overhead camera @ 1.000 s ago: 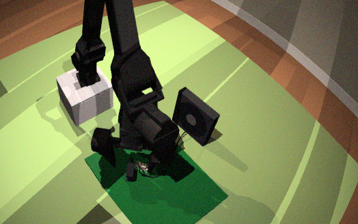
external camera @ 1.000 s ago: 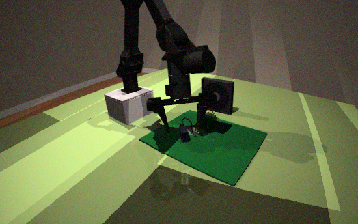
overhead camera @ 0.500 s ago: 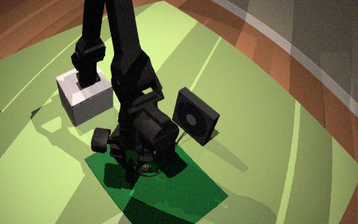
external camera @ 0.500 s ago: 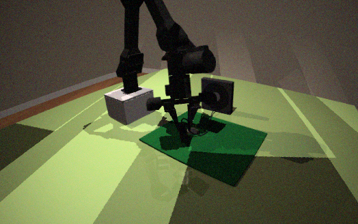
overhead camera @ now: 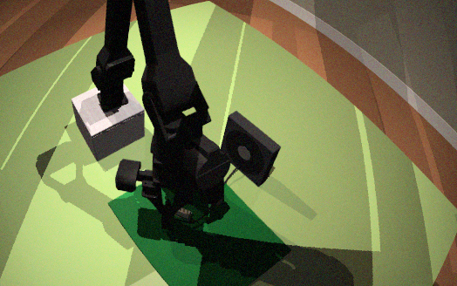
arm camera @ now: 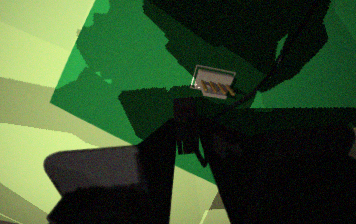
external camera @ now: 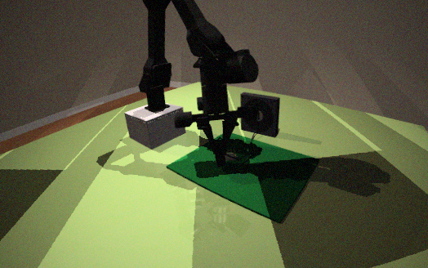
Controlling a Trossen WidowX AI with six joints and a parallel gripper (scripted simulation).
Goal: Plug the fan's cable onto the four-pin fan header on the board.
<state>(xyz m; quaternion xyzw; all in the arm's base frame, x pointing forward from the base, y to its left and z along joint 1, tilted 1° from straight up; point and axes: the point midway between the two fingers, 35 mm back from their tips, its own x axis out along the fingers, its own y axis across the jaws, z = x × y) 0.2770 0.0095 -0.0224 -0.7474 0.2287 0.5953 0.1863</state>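
Right now the board is 5 cm ahead of my gripper tip, 4 cm to the left of it and 5 cm below it. From my gripper tip the other things lie so: dark fan plug (1 cm ahead); then black square fan (4 cm behind, 20 cm to the left, 2 cm above).
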